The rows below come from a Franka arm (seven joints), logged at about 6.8 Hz.
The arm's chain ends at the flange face. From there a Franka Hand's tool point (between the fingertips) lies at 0.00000 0.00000 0.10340 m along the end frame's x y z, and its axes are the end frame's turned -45 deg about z.
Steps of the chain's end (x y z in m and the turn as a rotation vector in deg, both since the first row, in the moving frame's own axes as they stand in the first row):
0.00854 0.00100 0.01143 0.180 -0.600 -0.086
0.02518 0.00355 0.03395 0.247 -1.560 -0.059
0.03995 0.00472 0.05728 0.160 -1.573 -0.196
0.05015 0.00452 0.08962 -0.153 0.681 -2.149
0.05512 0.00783 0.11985 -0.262 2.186 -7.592
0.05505 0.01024 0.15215 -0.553 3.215 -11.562
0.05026 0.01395 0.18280 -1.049 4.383 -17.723
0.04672 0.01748 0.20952 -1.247 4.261 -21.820
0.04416 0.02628 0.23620 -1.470 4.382 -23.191
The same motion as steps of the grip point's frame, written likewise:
0.00479 0.00575 0.01142 0.552 -0.297 -0.086
0.01362 0.01801 0.03391 1.278 -0.928 -0.059
0.02310 0.02938 0.05724 1.225 -0.999 -0.196
0.03296 0.03971 0.08961 -0.590 0.373 -2.149
0.03609 0.04746 0.11977 -1.731 1.360 -7.592
0.03554 0.05060 0.15198 -2.664 1.882 -11.562
0.03092 0.05157 0.18248 -3.841 2.357 -17.723
0.02575 0.05153 0.20921 -3.895 2.131 -21.820
0.01774 0.05632 0.23587 -4.138 2.059 -23.191

